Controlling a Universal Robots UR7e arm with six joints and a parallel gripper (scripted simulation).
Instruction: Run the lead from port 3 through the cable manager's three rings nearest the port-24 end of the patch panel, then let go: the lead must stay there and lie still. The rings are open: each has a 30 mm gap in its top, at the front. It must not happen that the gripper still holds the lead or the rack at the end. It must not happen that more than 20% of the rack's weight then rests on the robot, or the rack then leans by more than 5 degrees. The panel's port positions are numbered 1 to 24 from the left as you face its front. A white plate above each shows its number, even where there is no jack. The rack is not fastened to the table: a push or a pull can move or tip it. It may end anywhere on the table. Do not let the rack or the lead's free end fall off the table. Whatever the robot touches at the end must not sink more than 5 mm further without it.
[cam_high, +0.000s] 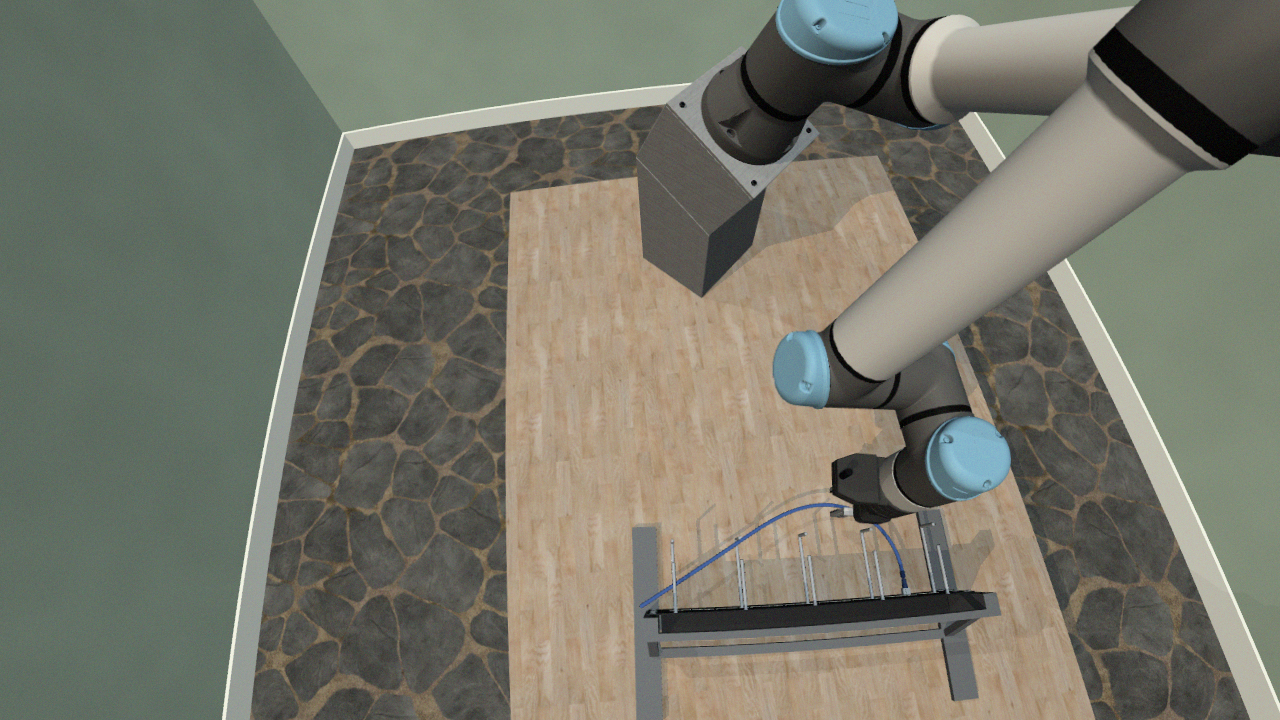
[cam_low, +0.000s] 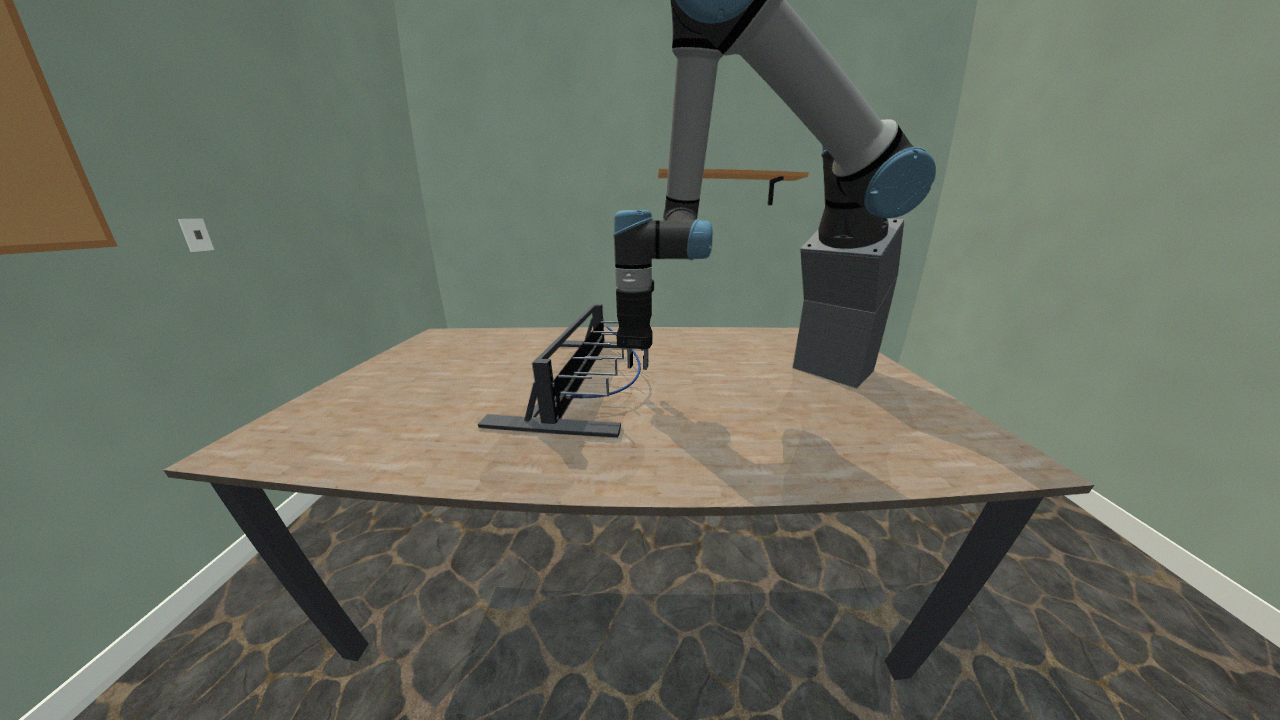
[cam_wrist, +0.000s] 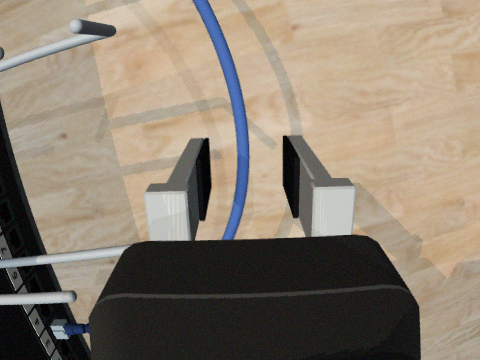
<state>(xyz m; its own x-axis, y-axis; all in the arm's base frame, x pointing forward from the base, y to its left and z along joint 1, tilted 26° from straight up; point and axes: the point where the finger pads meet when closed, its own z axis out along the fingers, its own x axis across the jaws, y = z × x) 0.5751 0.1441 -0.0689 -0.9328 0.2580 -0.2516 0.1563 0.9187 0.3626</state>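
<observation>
The black patch panel rack is 16 cm ahead of my hand, 7 cm to the right of it and 1 cm below it.
</observation>
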